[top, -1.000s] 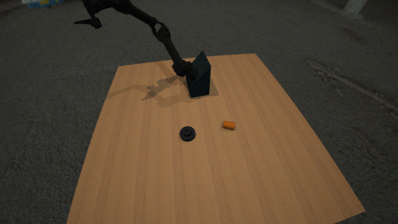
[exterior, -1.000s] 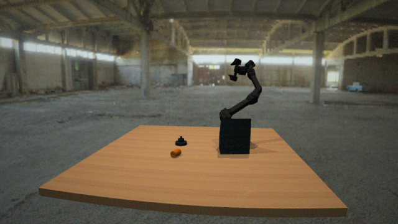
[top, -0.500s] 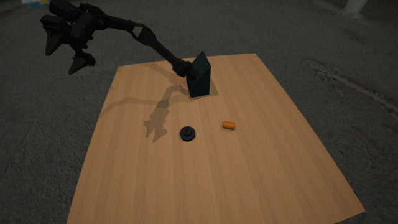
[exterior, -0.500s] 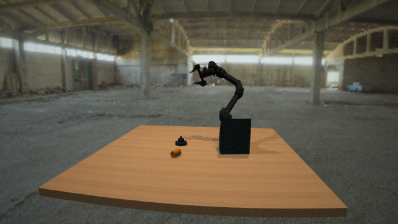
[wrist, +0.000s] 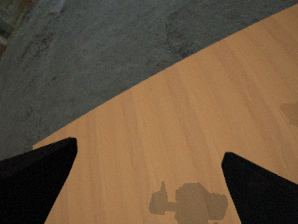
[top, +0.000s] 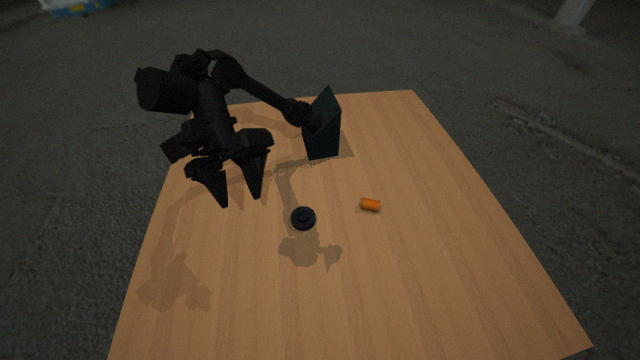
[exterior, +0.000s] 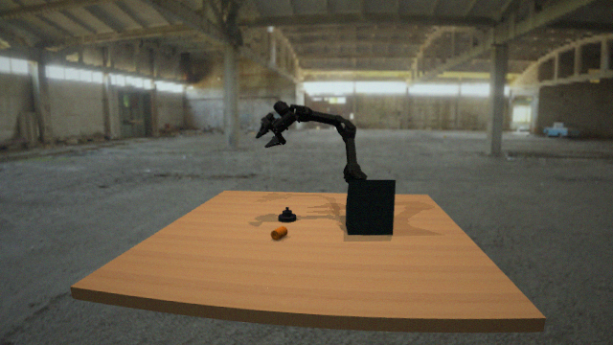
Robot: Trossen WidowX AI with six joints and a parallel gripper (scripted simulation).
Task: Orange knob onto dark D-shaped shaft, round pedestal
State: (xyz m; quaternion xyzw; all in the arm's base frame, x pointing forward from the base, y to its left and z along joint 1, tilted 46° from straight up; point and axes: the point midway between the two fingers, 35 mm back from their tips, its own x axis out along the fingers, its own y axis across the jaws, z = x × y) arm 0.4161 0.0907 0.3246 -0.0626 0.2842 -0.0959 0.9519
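The orange knob is 330 mm below my gripper tip, 320 mm to the left of it and 170 mm behind it. The rest, counted from my gripper tip: dark round pedestal 320 mm below, 150 mm behind, 90 mm to the left.
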